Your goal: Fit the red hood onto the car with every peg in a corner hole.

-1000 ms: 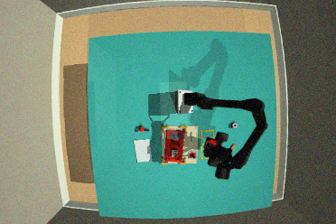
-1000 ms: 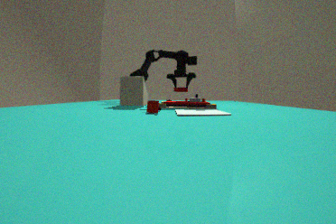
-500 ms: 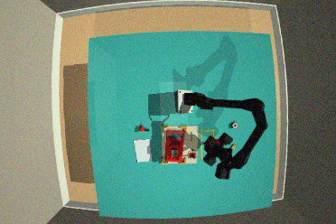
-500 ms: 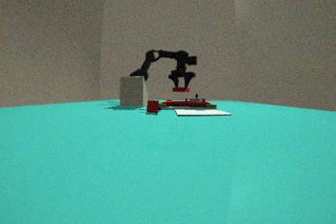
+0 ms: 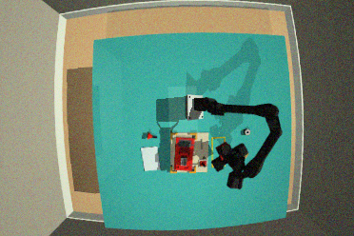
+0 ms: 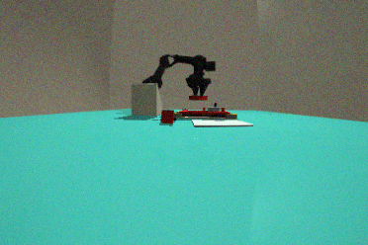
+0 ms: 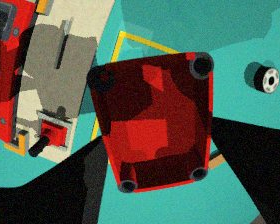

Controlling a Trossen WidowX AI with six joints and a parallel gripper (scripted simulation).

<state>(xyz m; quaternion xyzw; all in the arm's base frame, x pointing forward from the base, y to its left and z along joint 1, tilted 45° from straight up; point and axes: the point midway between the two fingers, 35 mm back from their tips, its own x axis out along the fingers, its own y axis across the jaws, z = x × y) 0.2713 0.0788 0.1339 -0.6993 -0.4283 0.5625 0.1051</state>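
Now: the hood 10 mm below my gripper tip. From my gripper tip the other things lie so: grey cylinder (170 mm to the left, 90 mm below, 90 mm behind); then tan block (160 mm to the left, 90 mm below, 60 mm ahead); then white flat plate (430 mm to the right, 90 mm below, 60 mm ahead).
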